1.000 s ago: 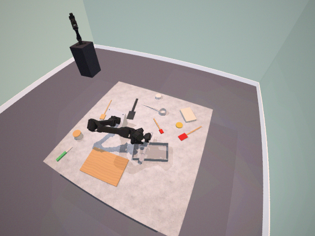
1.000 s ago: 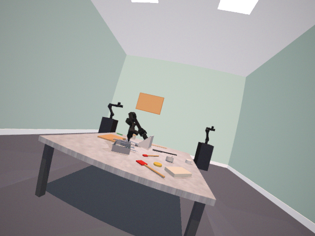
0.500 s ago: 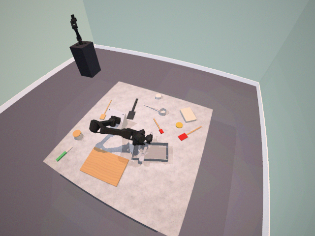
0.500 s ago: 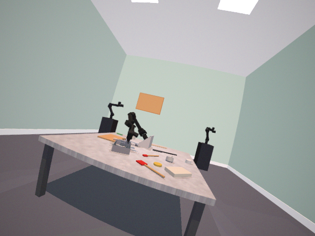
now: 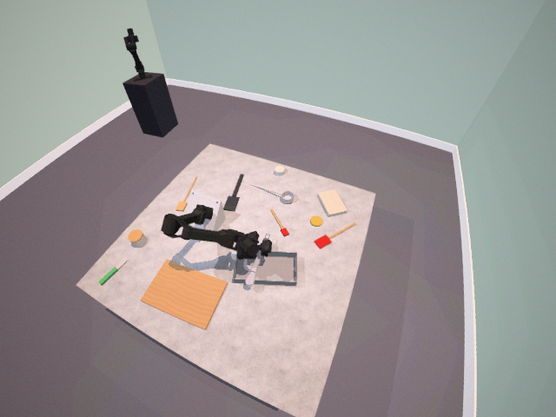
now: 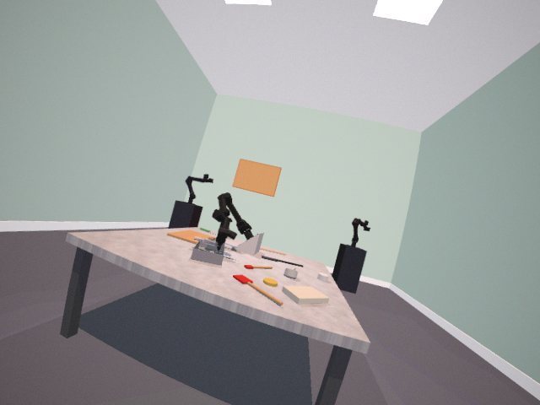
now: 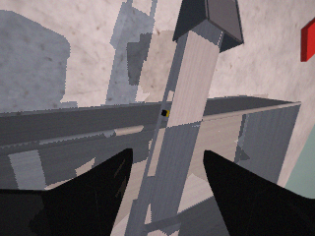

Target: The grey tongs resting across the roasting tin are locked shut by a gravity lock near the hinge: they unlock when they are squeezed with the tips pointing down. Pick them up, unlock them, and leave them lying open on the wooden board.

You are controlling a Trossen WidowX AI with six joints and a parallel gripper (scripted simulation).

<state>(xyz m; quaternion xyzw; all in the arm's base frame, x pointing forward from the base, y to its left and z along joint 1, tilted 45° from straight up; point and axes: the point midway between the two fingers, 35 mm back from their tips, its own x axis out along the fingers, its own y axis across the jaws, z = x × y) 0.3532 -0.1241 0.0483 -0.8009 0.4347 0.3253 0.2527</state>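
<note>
The grey roasting tin lies 4 cm to the right of my gripper tip, 3 cm ahead of it and 2 cm below it. Also, from my gripper tip: yellow disc: 34 cm to the left, 20 cm ahead, 3 cm below; wooden board: 30 cm to the right, 30 cm behind, 3 cm below; red spatula: 31 cm ahead, 27 cm to the left, 4 cm below.
</note>
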